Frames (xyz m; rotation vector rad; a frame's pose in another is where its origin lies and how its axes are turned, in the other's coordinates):
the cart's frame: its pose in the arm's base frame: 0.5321 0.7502 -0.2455 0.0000 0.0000 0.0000
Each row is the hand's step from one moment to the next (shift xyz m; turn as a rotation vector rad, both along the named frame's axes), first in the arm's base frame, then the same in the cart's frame.
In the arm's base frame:
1: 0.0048 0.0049 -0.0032 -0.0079 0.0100 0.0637
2: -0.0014 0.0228 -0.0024 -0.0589 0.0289 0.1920
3: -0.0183 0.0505 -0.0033 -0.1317 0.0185 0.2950
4: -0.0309 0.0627 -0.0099 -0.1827 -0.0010 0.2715
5: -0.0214 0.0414 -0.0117 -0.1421 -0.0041 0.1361
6: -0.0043 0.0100 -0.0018 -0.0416 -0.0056 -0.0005
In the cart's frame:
1: 0.0048 0.0049 -0.0032 -0.0079 0.0100 0.0637
2: -0.0014 0.0228 -0.0024 -0.0589 0.0289 0.1920
3: -0.0183 0.0505 -0.0033 -0.1317 0.0185 0.2950
4: -0.0309 0.0627 -0.0099 -0.1827 -0.0010 0.2715
5: -0.0214 0.0414 -0.0117 -0.1421 -0.0041 0.1361
6: -0.0043 0.0100 -0.0018 -0.0416 -0.0056 -0.0005

